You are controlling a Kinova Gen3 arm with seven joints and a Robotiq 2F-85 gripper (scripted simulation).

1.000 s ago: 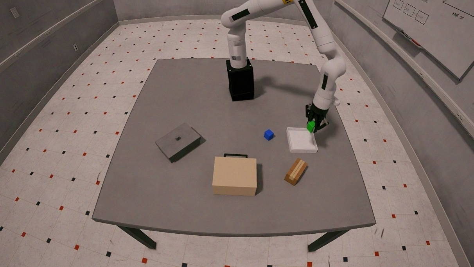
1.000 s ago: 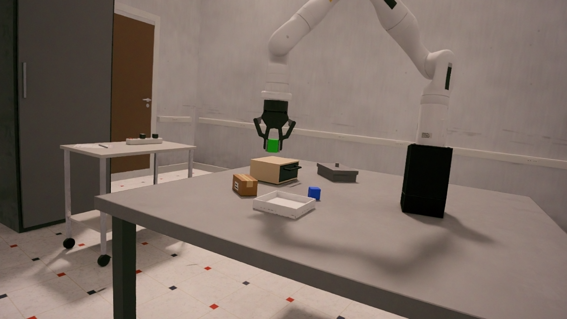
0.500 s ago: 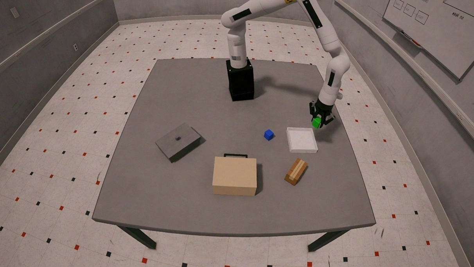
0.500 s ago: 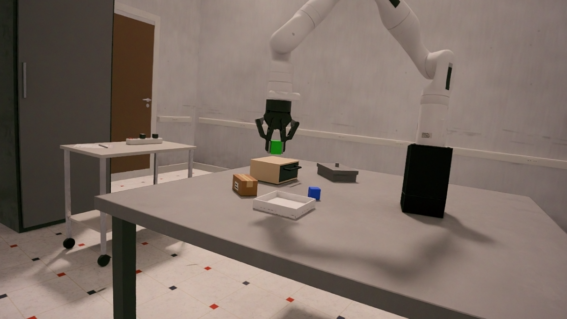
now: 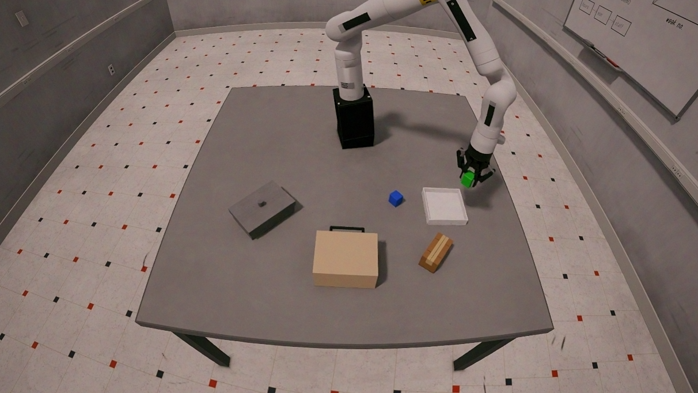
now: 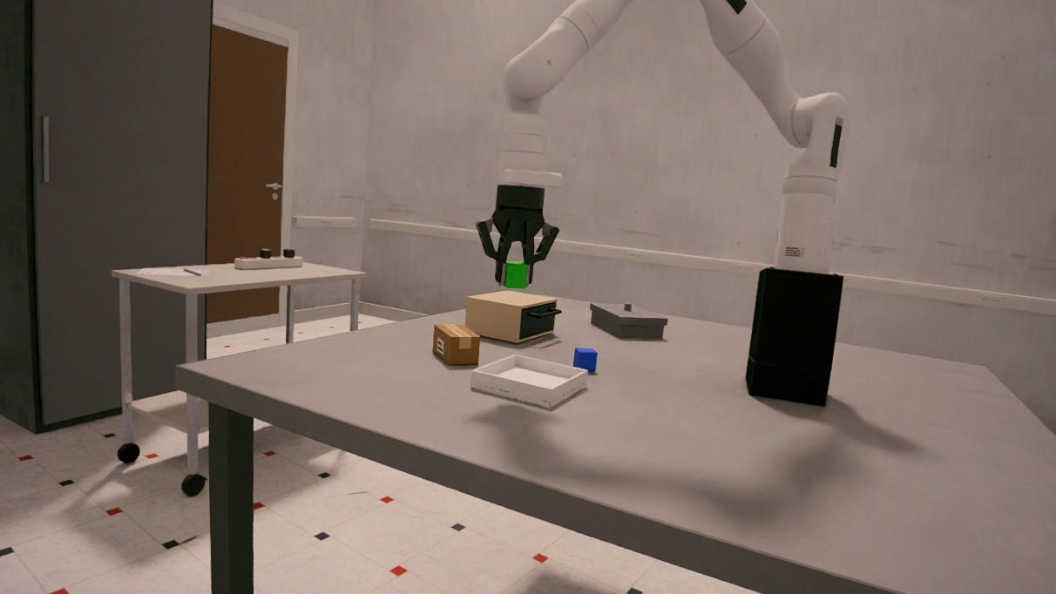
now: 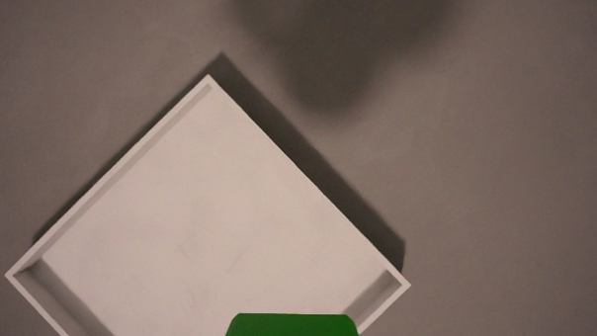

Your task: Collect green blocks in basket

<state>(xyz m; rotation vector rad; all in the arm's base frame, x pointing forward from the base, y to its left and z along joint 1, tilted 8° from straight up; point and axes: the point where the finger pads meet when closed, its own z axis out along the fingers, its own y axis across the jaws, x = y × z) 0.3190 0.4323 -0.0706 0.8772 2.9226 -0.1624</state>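
My gripper is now 20 mm past the white basket, 40 mm to the left of it and 180 mm above it. From my hand the other things lie so: light wooden cabinet 270 mm ahead, 330 mm to the right, 150 mm below; brown cardboard box 180 mm ahead, 60 mm to the right, 150 mm below; drawer 250 mm ahead, 330 mm to the right, 150 mm below.
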